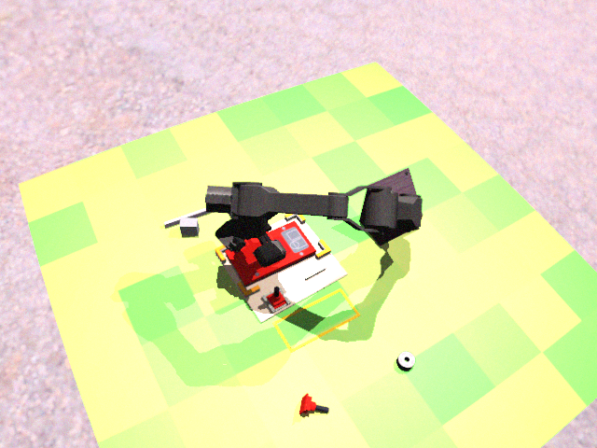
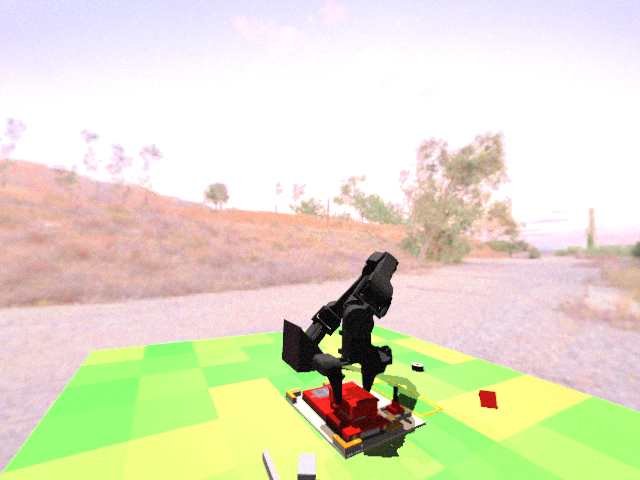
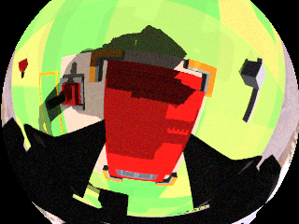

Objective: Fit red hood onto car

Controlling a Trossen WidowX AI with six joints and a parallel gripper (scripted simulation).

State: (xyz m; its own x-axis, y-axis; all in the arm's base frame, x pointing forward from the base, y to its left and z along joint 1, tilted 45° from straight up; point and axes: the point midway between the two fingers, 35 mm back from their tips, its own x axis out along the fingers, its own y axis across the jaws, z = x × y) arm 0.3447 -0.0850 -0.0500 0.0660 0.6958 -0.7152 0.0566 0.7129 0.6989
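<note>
Now: gripper tip 3 cm above the grey engine block and 1 cm to the right of it. Also, from my gripper tip: hood 1 cm above; then white jig 4 cm below, 4 cm behind, 2 cm to the left.
</note>
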